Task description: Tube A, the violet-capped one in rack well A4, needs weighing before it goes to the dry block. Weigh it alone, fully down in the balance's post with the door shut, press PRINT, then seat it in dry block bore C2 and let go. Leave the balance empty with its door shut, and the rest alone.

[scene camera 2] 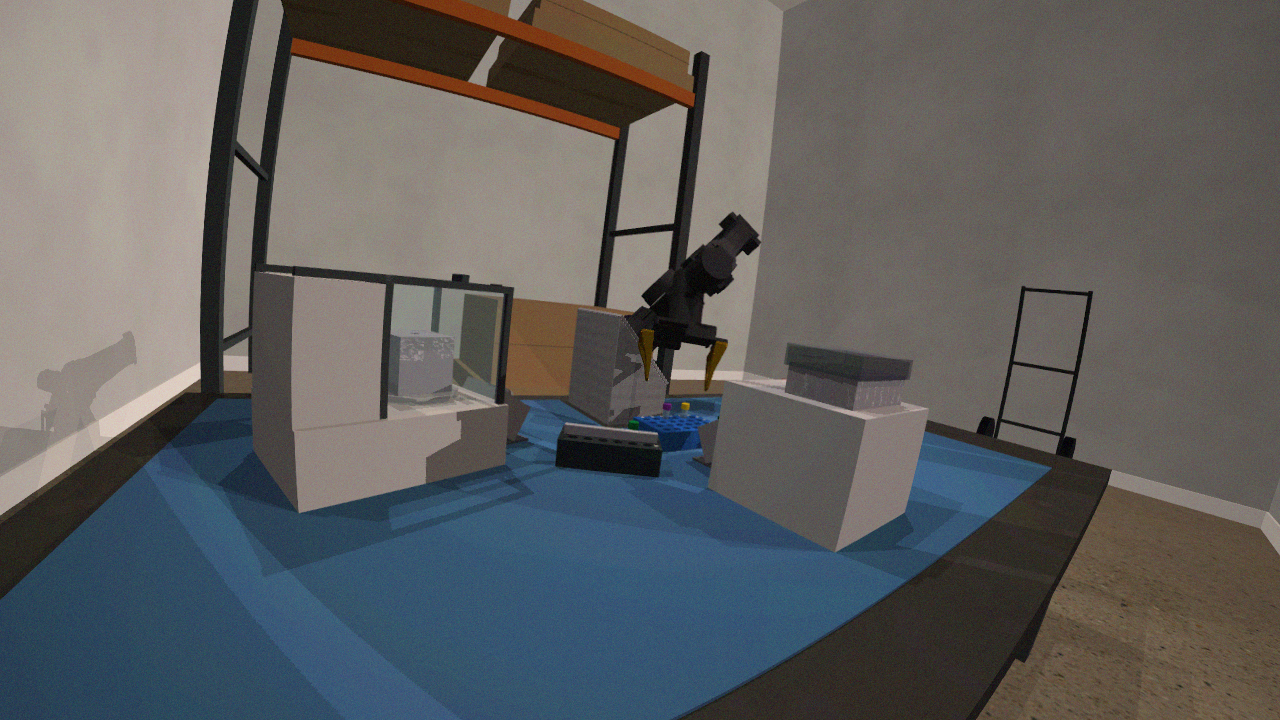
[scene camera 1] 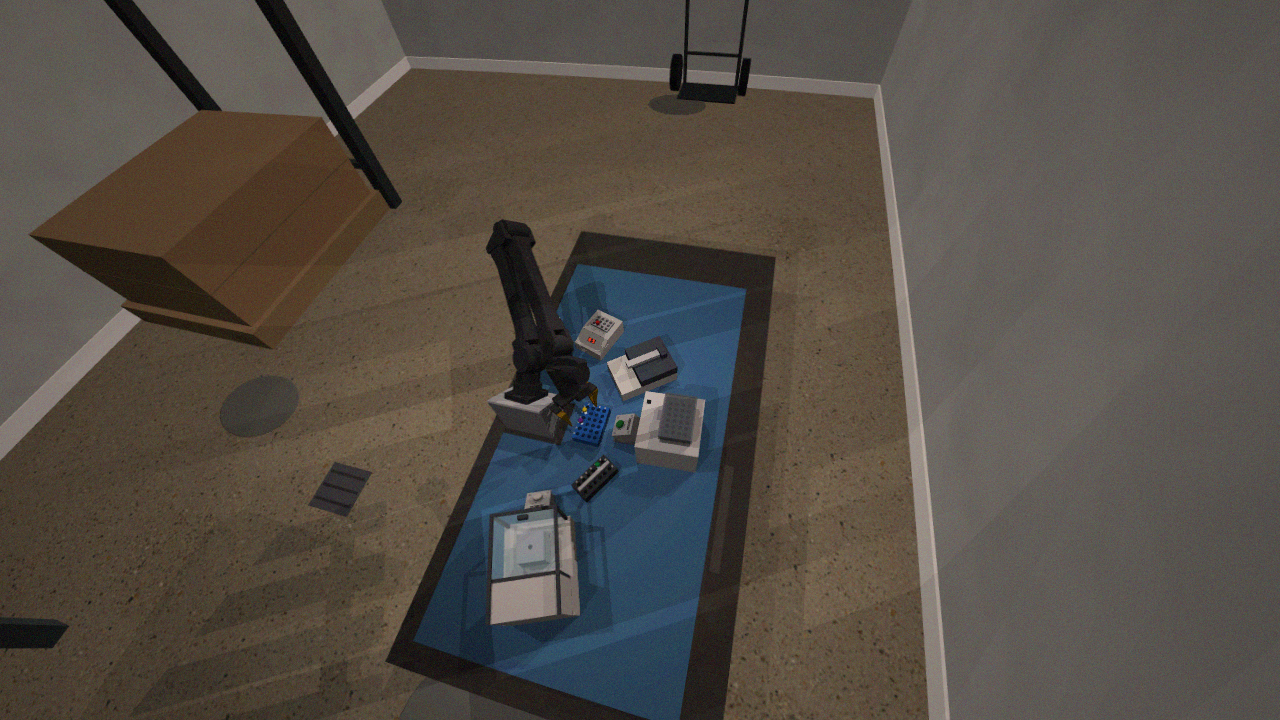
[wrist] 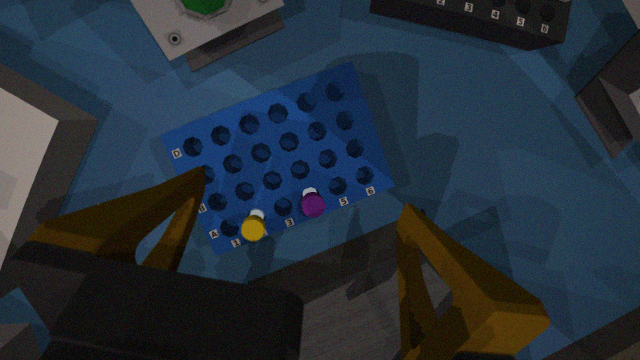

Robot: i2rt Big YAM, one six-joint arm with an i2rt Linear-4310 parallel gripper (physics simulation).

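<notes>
My gripper is open and empty above the blue rack, its fingers wide apart. Violet-capped tube A stands in well A4, between and below the fingertips in the wrist view. A yellow-capped tube stands in well A2. The balance has glass walls; no tube shows on its pan. I cannot tell its door's state. The grey dry block sits on a white housing; its bores are too small to read.
A green-button box and a black numbered strip rack flank the blue rack. A small box adjoins the balance. A white-and-dark unit and a keypad device stand farther off.
</notes>
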